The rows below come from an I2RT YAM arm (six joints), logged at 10 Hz.
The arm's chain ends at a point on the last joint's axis. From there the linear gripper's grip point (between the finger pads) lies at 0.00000 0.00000 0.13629 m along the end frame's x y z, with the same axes.
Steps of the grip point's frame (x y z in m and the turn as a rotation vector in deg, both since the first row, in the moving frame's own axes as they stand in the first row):
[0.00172 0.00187 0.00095 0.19 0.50 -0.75]
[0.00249 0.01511 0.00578 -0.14 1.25 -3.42]
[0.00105 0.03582 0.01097 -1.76 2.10 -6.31]
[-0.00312 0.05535 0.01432 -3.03 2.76 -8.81]
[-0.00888 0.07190 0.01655 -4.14 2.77 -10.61]
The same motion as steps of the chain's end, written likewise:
[0.00053 0.00233 0.00096 0.19 0.50 -0.75]
[-0.00049 0.01487 0.00581 -0.14 1.25 -3.42]
[-0.00416 0.03192 0.01113 -1.76 2.10 -6.31]
[-0.01021 0.04868 0.01467 -3.03 2.76 -8.81]
[-0.01633 0.06273 0.01706 -4.14 2.77 -10.61]

